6 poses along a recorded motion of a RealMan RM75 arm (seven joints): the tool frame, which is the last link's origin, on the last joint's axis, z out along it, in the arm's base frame.
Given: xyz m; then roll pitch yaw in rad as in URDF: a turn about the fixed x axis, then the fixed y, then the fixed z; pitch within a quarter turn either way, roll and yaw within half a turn.
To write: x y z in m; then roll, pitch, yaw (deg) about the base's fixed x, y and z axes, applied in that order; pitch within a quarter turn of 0, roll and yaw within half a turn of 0. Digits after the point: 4 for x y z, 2 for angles.
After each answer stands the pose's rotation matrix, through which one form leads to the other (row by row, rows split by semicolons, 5 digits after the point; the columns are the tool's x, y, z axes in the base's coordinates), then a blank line. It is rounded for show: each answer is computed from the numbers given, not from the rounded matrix.
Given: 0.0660 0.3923 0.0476 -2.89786 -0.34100 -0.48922
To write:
0.0660 0.3923 0.0476 -166.04 -19.54 -28.03
0.83187 -0.38481 0.39988; -0.44288 -0.89454 0.06050; 0.33443 -0.22743 -0.91457

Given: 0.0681 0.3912 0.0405 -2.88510 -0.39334 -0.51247
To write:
0.0681 0.3912 0.0405 -165.30 -22.54 -29.36
0.80498 -0.38955 0.44750; -0.45289 -0.89070 0.03932; 0.38328 -0.23432 -0.89342

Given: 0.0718 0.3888 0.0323 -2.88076 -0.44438 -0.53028
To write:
0.0718 0.3888 0.0323 -165.06 -25.46 -30.38
0.77888 -0.39303 0.48875; -0.45665 -0.88956 0.01239; 0.42990 -0.23284 -0.87234

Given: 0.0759 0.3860 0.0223 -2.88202 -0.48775 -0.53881
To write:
0.0759 0.3860 0.0223 -165.13 -27.95 -30.87
0.75823 -0.39268 0.52047; -0.45328 -0.89129 -0.01211; 0.46864 -0.22674 -0.85380

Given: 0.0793 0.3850 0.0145 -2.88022 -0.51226 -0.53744
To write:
0.0793 0.3850 0.0145 -165.02 -29.35 -30.79
0.74876 -0.38575 0.53904; -0.44623 -0.89469 -0.02043; 0.49015 -0.22524 -0.84203

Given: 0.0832 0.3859 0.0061 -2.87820 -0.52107 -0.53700
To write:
0.0832 0.3859 0.0061 -164.91 -29.86 -30.77
0.74521 -0.38255 0.54618; -0.44367 -0.89592 -0.02216; 0.49781 -0.22580 -0.83738

